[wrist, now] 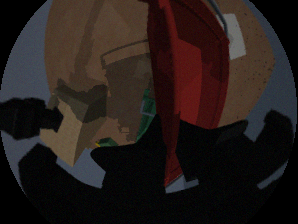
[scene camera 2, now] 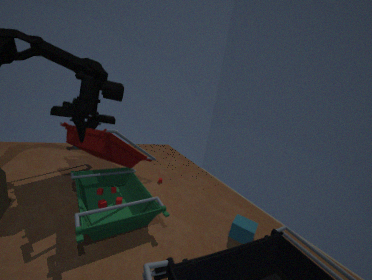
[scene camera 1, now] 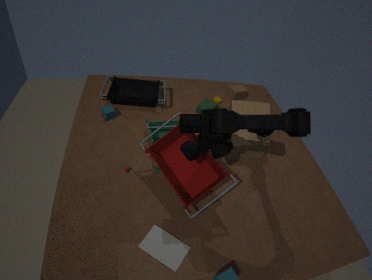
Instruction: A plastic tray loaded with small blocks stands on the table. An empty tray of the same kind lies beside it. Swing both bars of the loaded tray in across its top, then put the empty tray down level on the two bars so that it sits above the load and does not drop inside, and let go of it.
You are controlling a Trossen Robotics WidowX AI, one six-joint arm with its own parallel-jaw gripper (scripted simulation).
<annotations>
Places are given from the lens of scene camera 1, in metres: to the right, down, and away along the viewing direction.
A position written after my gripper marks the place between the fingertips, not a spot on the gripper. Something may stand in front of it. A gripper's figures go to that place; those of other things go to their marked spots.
my gripper (scene camera 1: 202, 153): 0.06, 0.05, 0.81
red tray (scene camera 1: 191, 180): 0.02, 0.15, 0.80
</annotations>
